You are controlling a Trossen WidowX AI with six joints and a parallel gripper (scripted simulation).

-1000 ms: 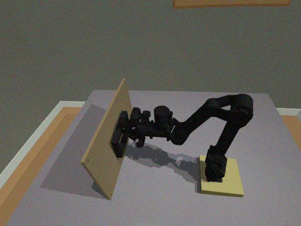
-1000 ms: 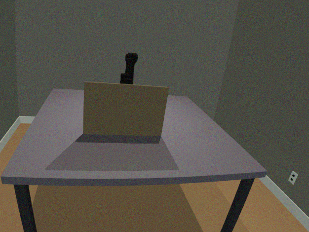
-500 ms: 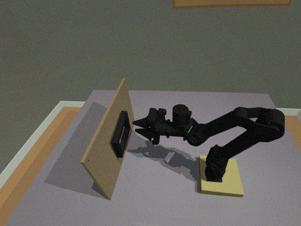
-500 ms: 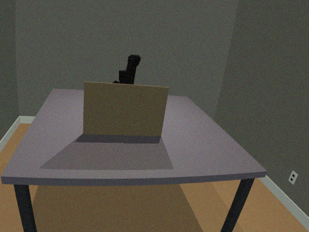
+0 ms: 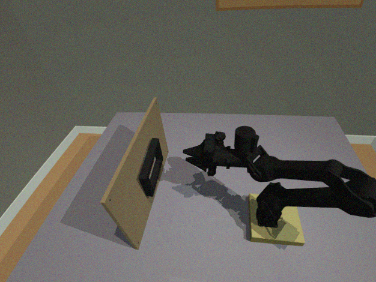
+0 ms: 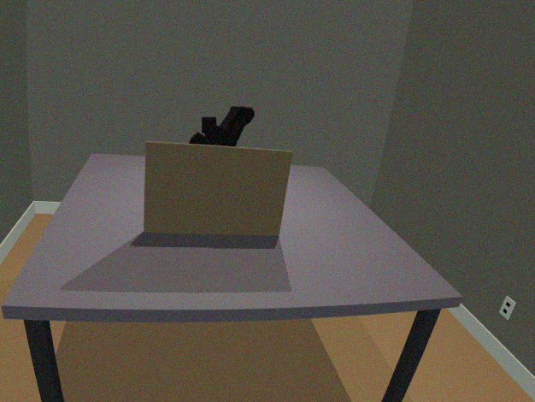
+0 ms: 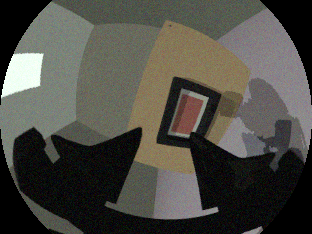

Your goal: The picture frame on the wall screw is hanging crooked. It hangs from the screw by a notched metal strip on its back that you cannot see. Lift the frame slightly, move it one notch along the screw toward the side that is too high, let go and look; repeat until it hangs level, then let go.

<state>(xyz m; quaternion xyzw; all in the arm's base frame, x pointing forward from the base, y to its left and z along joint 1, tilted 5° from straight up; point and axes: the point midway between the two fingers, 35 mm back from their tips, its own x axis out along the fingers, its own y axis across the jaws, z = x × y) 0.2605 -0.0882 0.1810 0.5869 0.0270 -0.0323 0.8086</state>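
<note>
Right now my gripper tip is 130 mm short of the black picture frame and 70 mm above it. Also, from my gripper tip: tan wall board: 140 mm ahead, 80 mm below.
</note>
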